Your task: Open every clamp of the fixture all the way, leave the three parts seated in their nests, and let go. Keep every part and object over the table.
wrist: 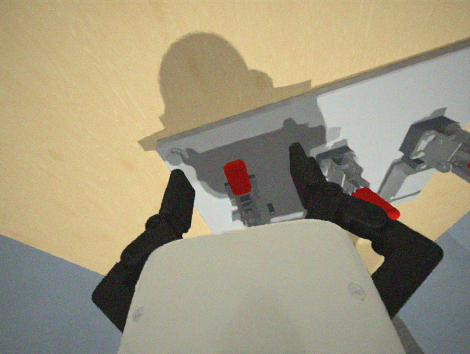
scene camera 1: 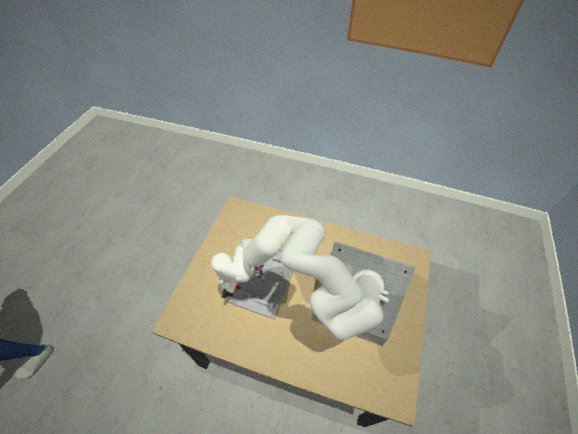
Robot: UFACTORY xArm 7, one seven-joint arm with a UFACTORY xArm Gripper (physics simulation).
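Observation:
The fixture plate (scene camera 1: 256,309) (wrist: 370,107) lies on the table. My gripper (wrist: 237,169) is open and empty, its black fingers spread on either side of the nearest clamp's red handle (wrist: 237,179); whether they touch it I cannot tell. In the scene view the fingers are mostly hidden by the wrist. A second clamp (wrist: 341,167) stands right of the right finger, its red handle (wrist: 378,204) pointing down-right and partly behind that finger. A third clamp (wrist: 432,142) stands at the right edge of the wrist view, partly cut off. The three parts cannot be made out clearly.
The arm's grey base plate (scene camera 1: 400,287) is on the right of the wooden table (scene camera 1: 240,340). The arm arches over the fixture and hides part of it. The table's left edge is near the gripper. A person's leg (scene camera 1: 22,350) shows on the floor at the far left.

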